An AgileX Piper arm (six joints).
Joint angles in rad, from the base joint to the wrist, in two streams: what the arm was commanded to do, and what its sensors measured. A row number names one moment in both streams.
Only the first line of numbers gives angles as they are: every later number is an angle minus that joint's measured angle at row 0.
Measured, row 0:
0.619, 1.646, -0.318, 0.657, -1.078, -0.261
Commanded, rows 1 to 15:
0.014, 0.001, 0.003, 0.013, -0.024, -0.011
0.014, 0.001, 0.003, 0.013, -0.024, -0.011
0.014, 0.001, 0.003, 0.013, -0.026, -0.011
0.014, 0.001, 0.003, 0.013, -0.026, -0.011
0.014, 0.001, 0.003, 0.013, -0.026, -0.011
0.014, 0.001, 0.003, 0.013, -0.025, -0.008
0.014, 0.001, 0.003, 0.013, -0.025, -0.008
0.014, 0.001, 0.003, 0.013, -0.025, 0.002
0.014, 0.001, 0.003, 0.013, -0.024, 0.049
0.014, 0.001, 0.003, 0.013, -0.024, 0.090
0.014, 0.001, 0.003, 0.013, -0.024, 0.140
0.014, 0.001, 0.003, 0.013, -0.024, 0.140
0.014, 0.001, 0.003, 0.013, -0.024, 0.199
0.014, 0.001, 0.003, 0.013, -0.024, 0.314
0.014, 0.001, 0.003, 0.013, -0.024, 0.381
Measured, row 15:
0.009, 0.002, 0.000, 0.015, -0.015, 0.207
